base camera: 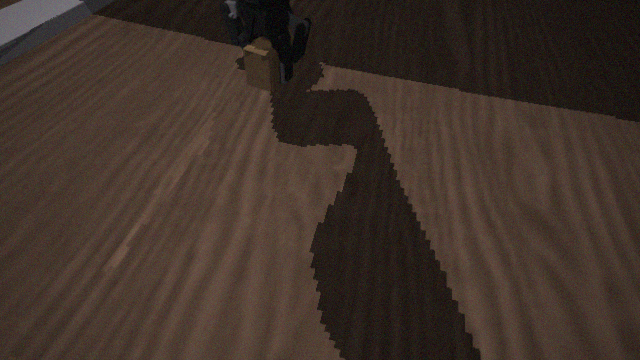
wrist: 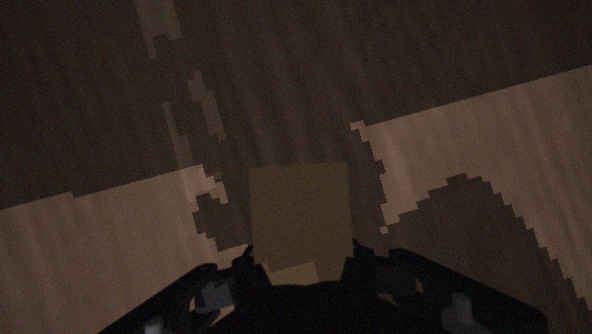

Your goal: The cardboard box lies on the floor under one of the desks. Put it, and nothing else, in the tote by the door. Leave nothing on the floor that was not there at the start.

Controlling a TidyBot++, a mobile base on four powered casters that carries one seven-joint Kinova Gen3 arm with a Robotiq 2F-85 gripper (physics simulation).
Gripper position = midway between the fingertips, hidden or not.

gripper: base camera 270, 77; wrist 301, 247
cardboard box: base camera; wrist
same spot on cardboard box: (wrist: 301, 223) = (base camera: 279, 36)
